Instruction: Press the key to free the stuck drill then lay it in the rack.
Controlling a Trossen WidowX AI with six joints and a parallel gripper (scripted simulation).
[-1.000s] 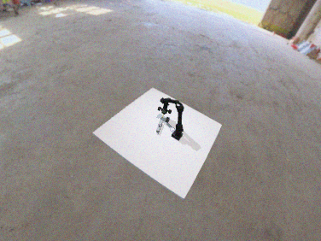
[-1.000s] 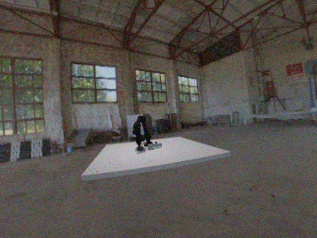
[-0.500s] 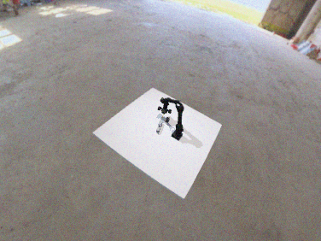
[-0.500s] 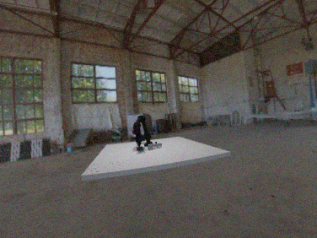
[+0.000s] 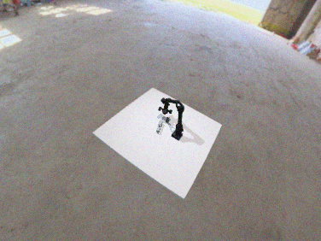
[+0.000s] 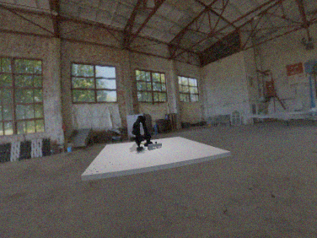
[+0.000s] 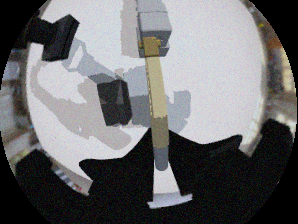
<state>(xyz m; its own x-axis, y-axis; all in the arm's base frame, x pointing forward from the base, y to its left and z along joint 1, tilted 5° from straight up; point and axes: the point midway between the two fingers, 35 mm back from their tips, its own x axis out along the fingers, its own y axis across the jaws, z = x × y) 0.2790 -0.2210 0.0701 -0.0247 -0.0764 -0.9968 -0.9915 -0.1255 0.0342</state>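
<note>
Now: gripper tip 70 mm past the small dark rack, 40 mm above it and 30 mm to the right of it.
</note>
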